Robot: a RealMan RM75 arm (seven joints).
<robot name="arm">
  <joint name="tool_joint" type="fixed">
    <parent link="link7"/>
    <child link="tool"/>
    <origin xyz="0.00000 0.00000 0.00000"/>
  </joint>
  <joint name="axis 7" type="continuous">
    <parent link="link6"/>
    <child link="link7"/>
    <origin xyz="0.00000 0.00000 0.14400"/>
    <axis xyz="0 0 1"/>
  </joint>
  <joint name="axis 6" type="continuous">
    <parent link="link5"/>
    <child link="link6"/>
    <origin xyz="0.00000 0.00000 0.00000"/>
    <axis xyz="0 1 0"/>
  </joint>
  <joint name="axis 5" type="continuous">
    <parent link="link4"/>
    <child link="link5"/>
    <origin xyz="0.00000 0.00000 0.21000"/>
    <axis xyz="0 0 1"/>
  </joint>
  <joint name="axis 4" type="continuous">
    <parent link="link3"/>
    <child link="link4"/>
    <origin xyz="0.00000 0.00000 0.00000"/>
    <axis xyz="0 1 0"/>
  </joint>
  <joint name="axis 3" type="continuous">
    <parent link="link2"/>
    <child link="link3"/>
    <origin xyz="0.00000 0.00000 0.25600"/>
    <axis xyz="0 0 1"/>
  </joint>
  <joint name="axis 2" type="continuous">
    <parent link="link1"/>
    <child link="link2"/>
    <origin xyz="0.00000 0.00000 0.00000"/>
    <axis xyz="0 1 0"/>
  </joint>
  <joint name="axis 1" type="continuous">
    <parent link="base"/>
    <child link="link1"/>
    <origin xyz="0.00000 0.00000 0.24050"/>
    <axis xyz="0 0 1"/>
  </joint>
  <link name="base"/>
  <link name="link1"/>
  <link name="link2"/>
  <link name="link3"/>
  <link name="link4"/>
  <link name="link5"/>
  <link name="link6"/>
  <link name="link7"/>
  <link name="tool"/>
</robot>
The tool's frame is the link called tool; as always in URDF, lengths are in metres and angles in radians. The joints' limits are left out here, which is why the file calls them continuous.
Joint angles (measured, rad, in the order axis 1, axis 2, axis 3, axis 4, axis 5, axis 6, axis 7), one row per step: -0.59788 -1.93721 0.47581 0.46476 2.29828 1.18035 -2.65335; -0.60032 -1.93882 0.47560 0.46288 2.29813 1.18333 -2.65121; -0.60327 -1.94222 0.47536 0.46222 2.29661 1.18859 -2.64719; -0.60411 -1.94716 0.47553 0.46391 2.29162 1.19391 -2.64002; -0.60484 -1.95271 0.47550 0.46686 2.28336 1.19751 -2.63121; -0.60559 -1.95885 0.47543 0.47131 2.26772 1.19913 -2.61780; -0.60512 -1.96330 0.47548 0.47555 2.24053 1.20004 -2.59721; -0.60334 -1.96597 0.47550 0.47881 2.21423 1.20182 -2.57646; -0.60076 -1.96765 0.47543 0.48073 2.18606 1.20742 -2.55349; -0.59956 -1.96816 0.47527 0.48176 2.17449 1.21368 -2.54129; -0.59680 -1.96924 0.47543 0.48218 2.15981 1.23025 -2.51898; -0.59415 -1.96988 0.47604 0.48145 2.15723 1.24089 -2.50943; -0.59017 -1.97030 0.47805 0.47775 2.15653 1.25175 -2.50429; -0.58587 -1.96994 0.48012 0.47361 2.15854 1.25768 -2.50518; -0.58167 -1.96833 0.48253 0.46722 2.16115 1.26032 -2.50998
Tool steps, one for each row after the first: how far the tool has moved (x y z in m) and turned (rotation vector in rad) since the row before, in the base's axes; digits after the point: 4 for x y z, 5 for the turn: 0.0014 0.0002 -0.0014 -0.00393 -0.00343 -0.00451; 0.0023 0.0003 -0.0020 -0.00477 -0.00551 -0.00807; 0.0022 -0.0001 -0.0021 -0.00211 -0.00588 -0.00994; 0.0024 0.0004 -0.0017 0.00199 -0.00609 -0.01112; 0.0030 0.0013 -0.0011 0.00921 -0.00721 -0.01504; 0.0032 0.0020 0.0004 0.01873 -0.00968 -0.01972; 0.0024 0.0015 0.0010 0.01833 -0.00833 -0.01828; 0.0025 0.0010 0.0012 0.01747 -0.01039 -0.02039; 0.0014 0.0001 0.0005 0.00539 -0.00457 -0.01245; 0.0023 -0.0012 -0.0002 0.00121 -0.00734 -0.02422; 0.0005 -0.0017 -0.0008 -0.00519 -0.00296 -0.01049; -0.0002 -0.0027 -0.0017 -0.00988 -0.00543 -0.00501; -0.0012 -0.0026 -0.0014 -0.00925 -0.00383 0.00295; -0.0018 -0.0025 -0.0013 -0.00909 -0.00399 0.00858
